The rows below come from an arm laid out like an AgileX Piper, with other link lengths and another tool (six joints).
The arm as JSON. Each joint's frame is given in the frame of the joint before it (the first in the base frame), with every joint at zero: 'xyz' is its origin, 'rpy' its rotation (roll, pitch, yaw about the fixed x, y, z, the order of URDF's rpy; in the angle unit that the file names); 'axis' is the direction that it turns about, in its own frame. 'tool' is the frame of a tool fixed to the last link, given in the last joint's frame.
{
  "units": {
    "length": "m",
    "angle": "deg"
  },
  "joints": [
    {
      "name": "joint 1",
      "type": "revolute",
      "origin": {
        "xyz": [
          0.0,
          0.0,
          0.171
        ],
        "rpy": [
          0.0,
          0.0,
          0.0
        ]
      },
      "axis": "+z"
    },
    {
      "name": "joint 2",
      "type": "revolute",
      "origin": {
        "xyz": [
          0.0,
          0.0,
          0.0
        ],
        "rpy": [
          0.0,
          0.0,
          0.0
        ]
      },
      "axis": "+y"
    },
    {
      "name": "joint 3",
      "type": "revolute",
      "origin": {
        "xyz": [
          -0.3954,
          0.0,
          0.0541
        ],
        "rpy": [
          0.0,
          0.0,
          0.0
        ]
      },
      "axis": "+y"
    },
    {
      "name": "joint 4",
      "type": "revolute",
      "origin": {
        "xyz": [
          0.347,
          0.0,
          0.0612
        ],
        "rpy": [
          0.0,
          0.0,
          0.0
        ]
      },
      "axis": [
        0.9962,
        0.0,
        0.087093
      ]
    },
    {
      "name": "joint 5",
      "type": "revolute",
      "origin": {
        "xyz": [
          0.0,
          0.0,
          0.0
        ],
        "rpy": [
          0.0,
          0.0,
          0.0
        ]
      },
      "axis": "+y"
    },
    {
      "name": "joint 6",
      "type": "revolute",
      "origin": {
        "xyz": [
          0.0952,
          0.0,
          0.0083
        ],
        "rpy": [
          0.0,
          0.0,
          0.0
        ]
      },
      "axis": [
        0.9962,
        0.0,
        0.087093
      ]
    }
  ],
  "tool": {
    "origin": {
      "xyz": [
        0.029,
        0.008,
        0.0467
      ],
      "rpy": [
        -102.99,
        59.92,
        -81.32
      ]
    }
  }
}
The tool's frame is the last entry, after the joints.
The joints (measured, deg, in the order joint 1, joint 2, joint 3, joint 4, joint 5, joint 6), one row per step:
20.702, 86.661, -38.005, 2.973, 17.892, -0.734
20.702, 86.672, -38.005, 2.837, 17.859, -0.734
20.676, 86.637, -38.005, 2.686, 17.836, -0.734
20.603, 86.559, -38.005, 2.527, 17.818, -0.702
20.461, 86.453, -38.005, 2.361, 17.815, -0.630
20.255, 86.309, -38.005, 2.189, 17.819, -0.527
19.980, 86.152, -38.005, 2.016, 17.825, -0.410
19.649, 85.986, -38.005, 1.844, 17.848, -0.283
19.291, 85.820, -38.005, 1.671, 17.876, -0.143
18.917, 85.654, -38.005, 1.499, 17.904, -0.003
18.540, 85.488, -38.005, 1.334, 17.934, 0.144
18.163, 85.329, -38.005, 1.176, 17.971, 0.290
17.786, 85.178, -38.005, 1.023, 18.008, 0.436
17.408, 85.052, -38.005, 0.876, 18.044, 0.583
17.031, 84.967, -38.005, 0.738, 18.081, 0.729
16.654, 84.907, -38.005, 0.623, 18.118, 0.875
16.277, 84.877, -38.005, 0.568, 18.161, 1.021
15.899, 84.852, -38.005, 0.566, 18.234, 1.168
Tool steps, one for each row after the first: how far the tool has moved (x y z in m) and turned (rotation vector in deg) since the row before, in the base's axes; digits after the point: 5 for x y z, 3 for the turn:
0.00005, 0.00002, -0.00004, -0.085, -0.056, 0.093
0.00004, -0.00018, 0.00027, -0.082, -0.093, 0.077
0.00010, -0.00053, 0.00057, -0.060, -0.125, 0.008
0.00023, -0.00104, 0.00074, -0.043, -0.131, -0.091
0.00034, -0.00151, 0.00100, -0.022, -0.156, -0.178
0.00049, -0.00198, 0.00109, -0.014, -0.164, -0.259
0.00059, -0.00237, 0.00112, -0.012, -0.155, -0.324
0.00063, -0.00257, 0.00111, -0.009, -0.148, -0.362
0.00065, -0.00267, 0.00111, -0.009, -0.148, -0.379
0.00064, -0.00270, 0.00111, -0.003, -0.143, -0.393
0.00062, -0.00271, 0.00105, -0.004, -0.129, -0.397
0.00061, -0.00271, 0.00099, -0.003, -0.120, -0.400
0.00063, -0.00270, 0.00082, -0.007, -0.096, -0.406
0.00067, -0.00268, 0.00053, -0.014, -0.054, -0.411
0.00070, -0.00267, 0.00035, -0.005, -0.025, -0.426
0.00073, -0.00266, 0.00014, 0.027, 0.022, -0.466
0.00068, -0.00269, 0.00005, 0.056, 0.067, -0.504

